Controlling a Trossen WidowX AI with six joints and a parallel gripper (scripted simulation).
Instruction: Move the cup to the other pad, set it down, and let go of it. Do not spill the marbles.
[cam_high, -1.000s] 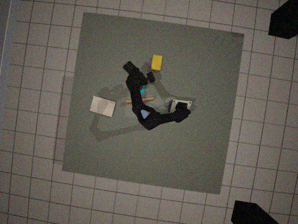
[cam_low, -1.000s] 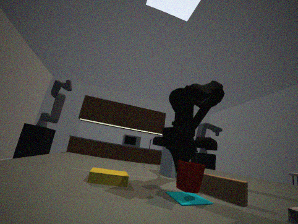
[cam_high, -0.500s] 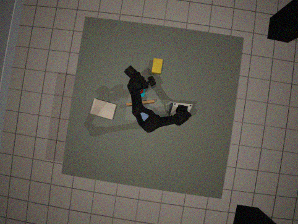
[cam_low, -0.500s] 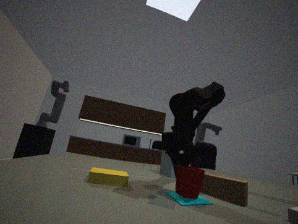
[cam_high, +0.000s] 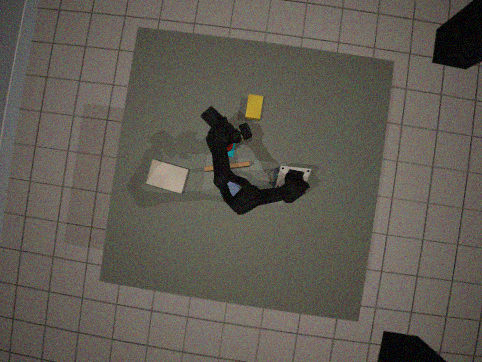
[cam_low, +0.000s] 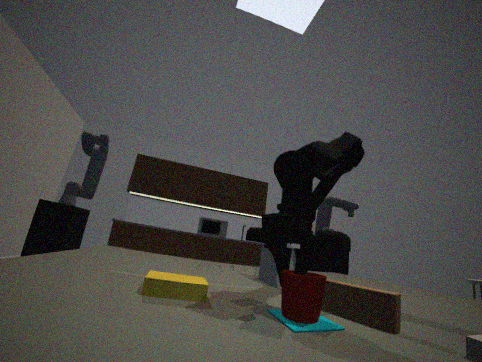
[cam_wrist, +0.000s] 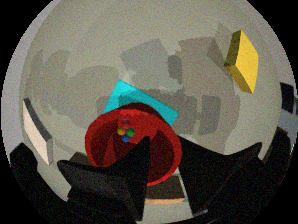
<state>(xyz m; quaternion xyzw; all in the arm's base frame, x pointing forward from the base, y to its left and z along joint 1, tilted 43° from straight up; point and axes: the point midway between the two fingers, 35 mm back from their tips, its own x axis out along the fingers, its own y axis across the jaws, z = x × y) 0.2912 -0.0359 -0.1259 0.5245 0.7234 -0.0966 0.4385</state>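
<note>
The red cup lies 2 cm ahead of my gripper tip, 1 cm to the left of it and 1 cm below it. Round my gripper tip: yellow block 19 cm to the right, 8 cm behind, 3 cm below; then flat cyan pad 5 cm below, 3 cm ahead, 2 cm to the left; then low wooden barrier 11 cm to the left, 3 cm below.
</note>
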